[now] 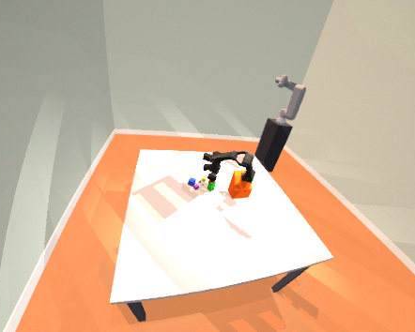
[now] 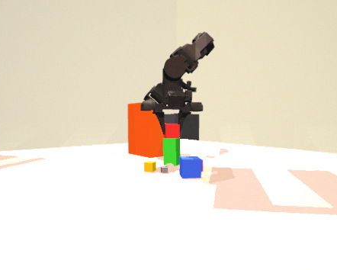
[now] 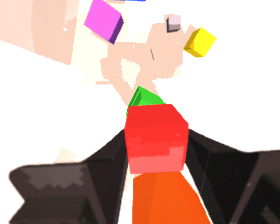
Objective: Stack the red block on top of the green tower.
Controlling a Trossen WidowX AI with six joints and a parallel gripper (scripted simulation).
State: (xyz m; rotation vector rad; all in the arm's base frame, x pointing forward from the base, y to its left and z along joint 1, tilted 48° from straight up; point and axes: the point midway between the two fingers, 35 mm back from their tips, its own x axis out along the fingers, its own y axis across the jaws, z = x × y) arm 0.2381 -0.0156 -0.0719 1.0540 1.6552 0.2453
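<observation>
My gripper tip is now 10 mm below the red block. Round my gripper tip: purple cube 120 mm ahead, 20 mm to the right, 80 mm below; then small yellow cube 30 mm ahead, 110 mm to the right, 80 mm below; then tiny grey cube 70 mm ahead, 90 mm to the right, 90 mm below.
</observation>
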